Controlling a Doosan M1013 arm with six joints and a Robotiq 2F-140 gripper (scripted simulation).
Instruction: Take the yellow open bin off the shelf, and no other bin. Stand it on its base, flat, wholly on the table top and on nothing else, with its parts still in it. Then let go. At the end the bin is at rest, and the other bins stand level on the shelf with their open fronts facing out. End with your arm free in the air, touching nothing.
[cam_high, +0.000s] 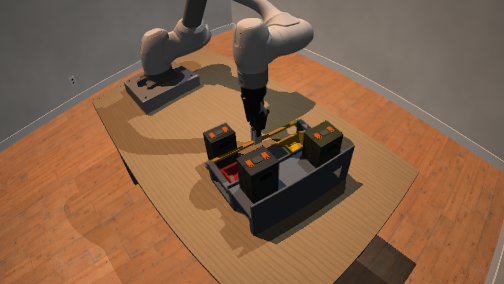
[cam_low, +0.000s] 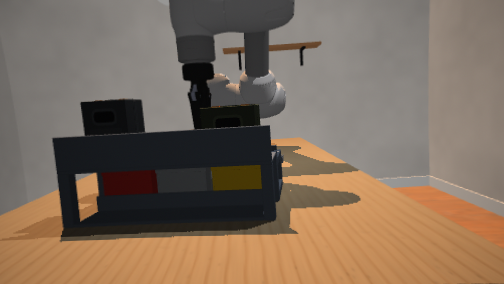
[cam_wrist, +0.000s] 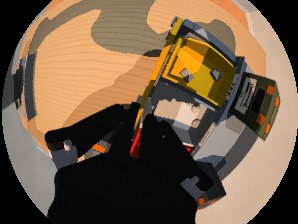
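The grey bin lies 11 cm ahead of my hand and 6 cm below it. The rest, counted from my hand: thin yellow bar 3 cm below; yellow open bin 11 cm ahead, 11 cm to the left, 6 cm below; red bin 10 cm ahead, 12 cm to the right, 6 cm below.
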